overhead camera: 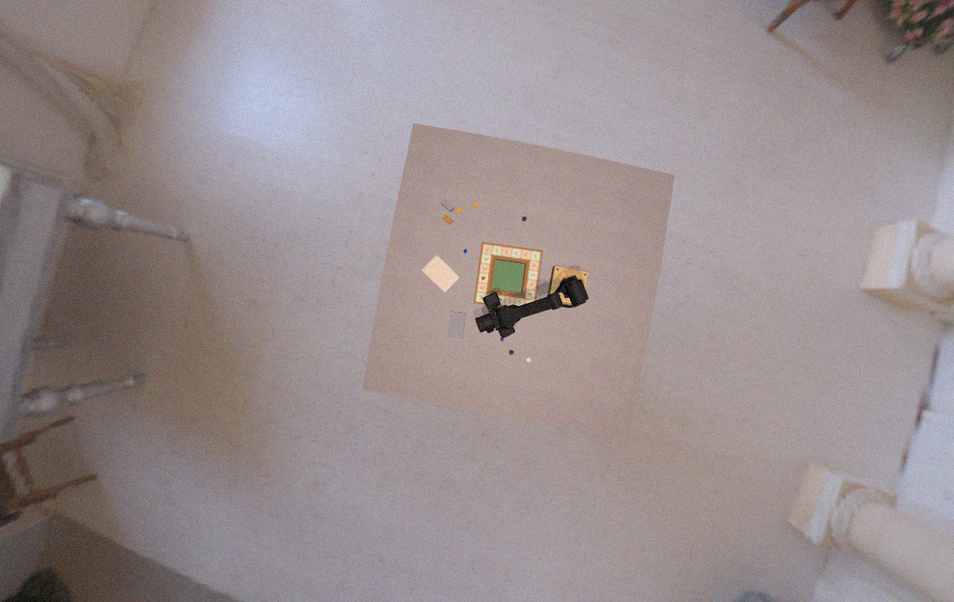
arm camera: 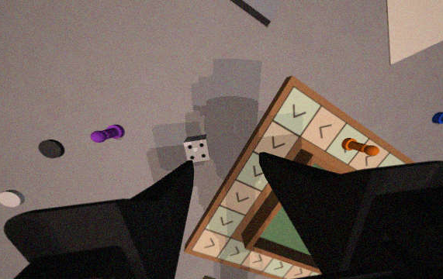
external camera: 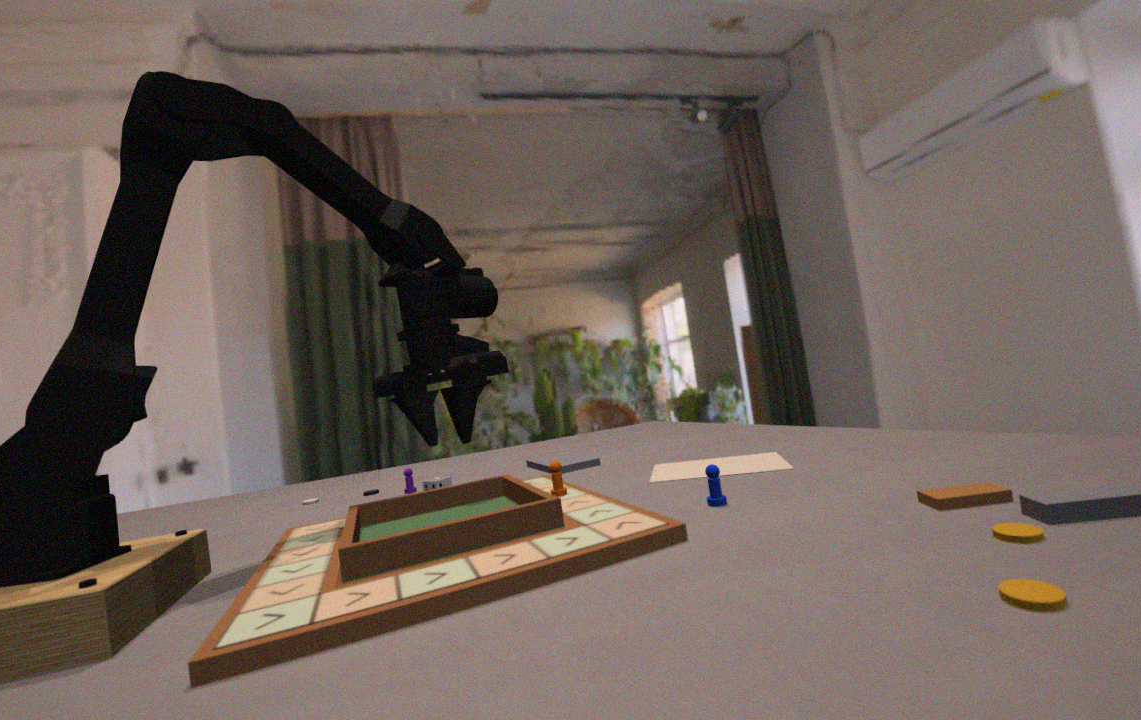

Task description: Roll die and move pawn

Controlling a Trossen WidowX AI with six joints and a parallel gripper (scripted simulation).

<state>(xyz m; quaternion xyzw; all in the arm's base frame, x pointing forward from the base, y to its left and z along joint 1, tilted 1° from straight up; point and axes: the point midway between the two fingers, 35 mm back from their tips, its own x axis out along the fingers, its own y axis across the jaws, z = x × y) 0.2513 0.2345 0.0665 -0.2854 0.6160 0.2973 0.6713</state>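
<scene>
Now: gripper tip 20 mm past the white die, 20 mm to the right of it and 50 mm above it. Also, from my gripper tip: grey slab 140 mm ahead, 120 mm to the left, 60 mm below; orange pawn 110 mm ahead, 130 mm to the right, 40 mm below; purple pawn 70 mm behind, 100 mm to the left, 50 mm below.
</scene>
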